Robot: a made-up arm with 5 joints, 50 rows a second.
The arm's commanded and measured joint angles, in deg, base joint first. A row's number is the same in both.
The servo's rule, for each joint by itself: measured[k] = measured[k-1] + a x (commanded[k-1-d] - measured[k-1]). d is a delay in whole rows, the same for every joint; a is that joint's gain. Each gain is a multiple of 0.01, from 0.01 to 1. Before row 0 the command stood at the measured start. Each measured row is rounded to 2 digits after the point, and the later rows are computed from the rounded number. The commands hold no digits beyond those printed.
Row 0, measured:
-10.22, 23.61, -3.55, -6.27, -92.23
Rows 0 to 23, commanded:
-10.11, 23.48, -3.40, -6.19, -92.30
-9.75, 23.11, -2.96, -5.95, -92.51
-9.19, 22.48, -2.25, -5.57, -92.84
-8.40, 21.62, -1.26, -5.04, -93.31
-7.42, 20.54, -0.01, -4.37, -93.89
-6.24, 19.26, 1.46, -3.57, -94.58
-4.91, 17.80, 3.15, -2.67, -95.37
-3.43, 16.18, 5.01, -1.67, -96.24
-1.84, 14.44, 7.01, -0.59, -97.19
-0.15, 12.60, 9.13, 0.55, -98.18
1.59, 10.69, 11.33, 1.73, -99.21
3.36, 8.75, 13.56, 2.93, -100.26
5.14, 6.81, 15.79, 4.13, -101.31
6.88, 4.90, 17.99, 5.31, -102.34
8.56, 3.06, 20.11, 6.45, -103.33
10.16, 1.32, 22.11, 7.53, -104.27
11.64, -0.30, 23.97, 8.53, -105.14
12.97, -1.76, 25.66, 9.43, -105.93
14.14, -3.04, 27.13, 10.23, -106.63
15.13, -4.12, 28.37, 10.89, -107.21
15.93, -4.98, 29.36, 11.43, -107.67
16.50, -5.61, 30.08, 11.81, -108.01
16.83, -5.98, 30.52, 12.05, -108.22
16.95, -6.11, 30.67, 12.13, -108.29
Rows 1 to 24, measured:
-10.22, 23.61, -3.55, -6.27, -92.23
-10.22, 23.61, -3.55, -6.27, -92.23
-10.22, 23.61, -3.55, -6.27, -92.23
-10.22, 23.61, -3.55, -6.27, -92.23
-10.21, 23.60, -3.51, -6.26, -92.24
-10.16, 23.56, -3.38, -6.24, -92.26
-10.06, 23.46, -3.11, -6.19, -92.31
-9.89, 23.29, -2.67, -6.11, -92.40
-9.64, 23.04, -2.03, -5.99, -92.53
-9.30, 22.70, -1.19, -5.82, -92.71
-8.86, 22.26, -0.15, -5.60, -92.95
-8.32, 21.71, 1.09, -5.32, -93.25
-7.67, 21.06, 2.51, -4.99, -93.60
-6.92, 20.30, 4.10, -4.60, -94.01
-6.07, 19.44, 5.84, -4.16, -94.48
-5.13, 18.48, 7.69, -3.66, -95.00
-4.10, 17.43, 9.63, -3.11, -95.57
-3.00, 16.30, 11.64, -2.52, -96.18
-1.84, 15.11, 13.67, -1.89, -96.82
-0.64, 13.87, 15.70, -1.23, -97.49
0.59, 12.59, 17.68, -0.55, -98.18
1.83, 11.30, 19.60, 0.15, -98.88
3.06, 10.01, 21.41, 0.86, -99.58
4.27, 8.74, 23.08, 1.56, -100.27
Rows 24 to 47, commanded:
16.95, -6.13, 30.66, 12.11, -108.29
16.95, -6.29, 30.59, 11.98, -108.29
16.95, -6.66, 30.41, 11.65, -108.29
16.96, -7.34, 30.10, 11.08, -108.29
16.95, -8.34, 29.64, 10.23, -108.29
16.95, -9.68, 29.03, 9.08, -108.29
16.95, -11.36, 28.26, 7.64, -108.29
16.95, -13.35, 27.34, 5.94, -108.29
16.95, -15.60, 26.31, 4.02, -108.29
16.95, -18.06, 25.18, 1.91, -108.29
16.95, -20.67, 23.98, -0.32, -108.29
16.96, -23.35, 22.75, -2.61, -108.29
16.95, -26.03, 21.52, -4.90, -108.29
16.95, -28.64, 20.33, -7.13, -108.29
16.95, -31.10, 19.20, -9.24, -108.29
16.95, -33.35, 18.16, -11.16, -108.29
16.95, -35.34, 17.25, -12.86, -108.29
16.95, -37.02, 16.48, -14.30, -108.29
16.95, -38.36, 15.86, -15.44, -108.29
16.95, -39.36, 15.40, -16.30, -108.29
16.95, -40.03, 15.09, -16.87, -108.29
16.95, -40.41, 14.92, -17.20, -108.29
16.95, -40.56, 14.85, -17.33, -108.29
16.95, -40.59, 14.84, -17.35, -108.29
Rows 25 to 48, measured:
5.44, 7.51, 24.59, 2.25, -100.94
6.55, 6.33, 25.91, 2.92, -101.58
7.58, 5.22, 27.02, 3.56, -102.18
8.52, 4.20, 27.90, 4.16, -102.73
9.36, 3.27, 28.56, 4.72, -103.23
10.12, 2.41, 29.05, 5.23, -103.69
10.80, 1.59, 29.38, 5.68, -104.10
11.42, 0.79, 29.55, 6.06, -104.48
11.97, -0.03, 29.57, 6.35, -104.82
12.47, -0.90, 29.44, 6.54, -105.13
12.92, -1.84, 29.16, 6.62, -105.41
13.32, -2.88, 28.72, 6.57, -105.67
13.68, -4.02, 28.14, 6.39, -105.91
14.01, -5.28, 27.43, 6.08, -106.12
14.30, -6.67, 26.60, 5.63, -106.32
14.57, -8.17, 25.68, 5.05, -106.50
14.81, -9.78, 24.68, 4.35, -106.66
15.02, -11.48, 23.64, 3.55, -106.81
15.21, -13.25, 22.57, 2.65, -106.94
15.38, -15.06, 21.51, 1.68, -107.06
15.54, -16.89, 20.49, 0.66, -107.17
15.68, -18.70, 19.53, -0.39, -107.27
15.81, -20.47, 18.65, -1.44, -107.36
15.92, -22.17, 17.87, -2.48, -107.44

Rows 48 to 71, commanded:
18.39, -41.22, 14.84, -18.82, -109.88
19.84, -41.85, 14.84, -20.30, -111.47
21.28, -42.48, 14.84, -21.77, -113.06
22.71, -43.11, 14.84, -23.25, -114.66
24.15, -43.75, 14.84, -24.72, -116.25
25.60, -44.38, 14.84, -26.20, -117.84
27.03, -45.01, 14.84, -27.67, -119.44
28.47, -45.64, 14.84, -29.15, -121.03
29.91, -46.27, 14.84, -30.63, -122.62
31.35, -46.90, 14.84, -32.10, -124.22
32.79, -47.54, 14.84, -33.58, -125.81
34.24, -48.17, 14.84, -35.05, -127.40
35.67, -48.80, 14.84, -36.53, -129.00
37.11, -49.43, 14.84, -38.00, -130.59
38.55, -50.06, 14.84, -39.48, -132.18
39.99, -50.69, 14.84, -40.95, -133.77
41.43, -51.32, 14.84, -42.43, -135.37
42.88, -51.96, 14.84, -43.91, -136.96
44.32, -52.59, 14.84, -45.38, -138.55
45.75, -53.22, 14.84, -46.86, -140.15
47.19, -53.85, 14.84, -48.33, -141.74
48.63, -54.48, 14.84, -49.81, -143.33
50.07, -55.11, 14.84, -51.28, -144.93
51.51, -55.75, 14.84, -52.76, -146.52
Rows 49 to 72, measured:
16.02, -23.78, 17.20, -3.49, -107.52
16.11, -25.28, 16.65, -4.45, -107.59
16.19, -26.66, 16.22, -5.35, -107.65
16.27, -27.91, 15.89, -6.19, -107.71
16.48, -29.11, 15.64, -7.07, -107.91
16.82, -30.26, 15.45, -8.00, -108.23
17.27, -31.36, 15.30, -8.96, -108.66
17.81, -32.42, 15.19, -9.96, -109.20
18.44, -33.44, 15.11, -10.99, -109.83
19.16, -34.42, 15.05, -12.05, -110.55
19.95, -35.37, 15.00, -13.14, -111.35
20.80, -36.29, 14.96, -14.26, -112.22
21.71, -37.19, 14.93, -15.41, -113.16
22.67, -38.06, 14.91, -16.58, -114.16
23.68, -38.91, 14.89, -17.77, -115.21
24.74, -39.74, 14.88, -18.98, -116.31
25.83, -40.56, 14.87, -20.21, -117.45
26.96, -41.36, 14.86, -21.46, -118.63
28.12, -42.14, 14.86, -22.72, -119.85
29.31, -42.91, 14.86, -24.00, -121.10
30.52, -43.67, 14.86, -25.29, -122.38
31.76, -44.42, 14.86, -26.59, -123.69
33.02, -45.16, 14.86, -27.91, -125.03
34.29, -45.89, 14.86, -29.24, -126.39

